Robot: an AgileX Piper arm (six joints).
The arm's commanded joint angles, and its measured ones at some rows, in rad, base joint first. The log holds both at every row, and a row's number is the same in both.
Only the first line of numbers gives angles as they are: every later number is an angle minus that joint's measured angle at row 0.
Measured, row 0:
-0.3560, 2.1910, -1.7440, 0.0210, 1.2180, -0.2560
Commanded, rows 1 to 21:
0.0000, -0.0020, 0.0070, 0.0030, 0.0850, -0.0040
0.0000, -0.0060, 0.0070, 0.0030, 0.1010, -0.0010
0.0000, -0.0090, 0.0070, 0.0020, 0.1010, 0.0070
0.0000, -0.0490, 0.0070, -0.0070, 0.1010, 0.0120
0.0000, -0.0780, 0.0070, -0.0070, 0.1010, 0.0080
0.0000, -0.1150, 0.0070, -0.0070, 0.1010, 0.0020
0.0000, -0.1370, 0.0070, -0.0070, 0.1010, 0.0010
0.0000, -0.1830, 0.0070, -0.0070, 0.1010, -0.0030
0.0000, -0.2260, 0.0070, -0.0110, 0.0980, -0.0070
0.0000, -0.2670, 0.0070, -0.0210, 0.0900, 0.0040
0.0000, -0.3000, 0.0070, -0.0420, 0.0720, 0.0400
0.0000, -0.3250, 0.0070, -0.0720, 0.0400, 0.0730
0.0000, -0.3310, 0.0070, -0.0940, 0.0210, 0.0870
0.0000, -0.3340, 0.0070, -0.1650, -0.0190, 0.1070
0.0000, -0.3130, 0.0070, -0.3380, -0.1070, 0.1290
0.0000, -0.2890, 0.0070, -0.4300, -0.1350, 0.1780
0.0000, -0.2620, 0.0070, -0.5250, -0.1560, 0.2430
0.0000, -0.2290, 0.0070, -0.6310, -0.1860, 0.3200
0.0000, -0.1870, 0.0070, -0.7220, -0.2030, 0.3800
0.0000, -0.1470, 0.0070, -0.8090, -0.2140, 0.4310
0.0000, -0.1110, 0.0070, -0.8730, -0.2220, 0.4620
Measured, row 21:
0.0000, -0.1580, 0.0000, -0.7590, -0.1970, 0.3990
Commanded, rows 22 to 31:
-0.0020, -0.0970, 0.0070, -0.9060, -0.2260, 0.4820
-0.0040, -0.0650, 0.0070, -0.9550, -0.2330, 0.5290
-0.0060, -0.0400, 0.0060, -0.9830, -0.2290, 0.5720
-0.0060, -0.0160, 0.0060, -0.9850, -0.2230, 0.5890
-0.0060, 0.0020, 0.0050, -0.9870, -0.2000, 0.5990
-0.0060, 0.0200, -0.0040, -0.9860, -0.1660, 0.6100
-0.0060, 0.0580, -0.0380, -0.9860, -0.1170, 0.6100
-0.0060, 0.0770, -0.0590, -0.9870, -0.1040, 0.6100
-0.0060, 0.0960, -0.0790, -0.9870, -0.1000, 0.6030
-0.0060, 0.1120, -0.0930, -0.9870, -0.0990, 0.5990
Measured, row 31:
-0.0020, 0.0910, -0.0700, -0.9670, -0.1140, 0.6030
